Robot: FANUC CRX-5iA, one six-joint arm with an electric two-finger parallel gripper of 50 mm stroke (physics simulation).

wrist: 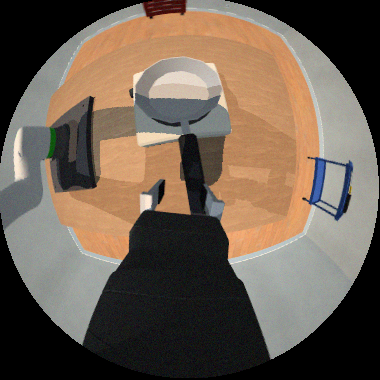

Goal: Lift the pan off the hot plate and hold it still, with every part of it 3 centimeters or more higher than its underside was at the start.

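Pixels of known places: gripper, between the fingertips: (182, 188); arm's base, origin of its link: (59, 141).
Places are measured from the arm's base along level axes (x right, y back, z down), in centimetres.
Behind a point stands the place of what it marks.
Observation:
A round grey pan (179, 86) @[x 2.2, y -54.4, z -4.7 cm] sits on the cream-coloured hot plate (150, 140) @[x 15.1, y -45.6, z -3.5 cm] in the upper middle of the wrist view. The pan's black handle (191, 162) @[x 21.4, y -54.2, z -10.6 cm] runs down from the pan toward the gripper, out past the hot plate's edge. My gripper (182, 188) @[x 24.4, y -52.1, z -15.7 cm] is open, with a finger on each side at the lower middle. The handle's far end lies between the fingertips in the picture, close beside the right finger, with a wider gap to the left finger. Whether the handle is level with the fingertips or below them, I cannot tell. The gripper body hides what is under it.
The robot's base plate (92, 150) @[x 10.7, y -19.9, z 2.3 cm] and its white arm (31, 145) stand at the left of the wooden table (250, 105) @[x 4.7, y -77.5, z 2.6 cm]. A blue cart (317, 181) stands on the floor at the right. A dark red rack shows at the top edge. A dark knob is on the hot plate's left side.

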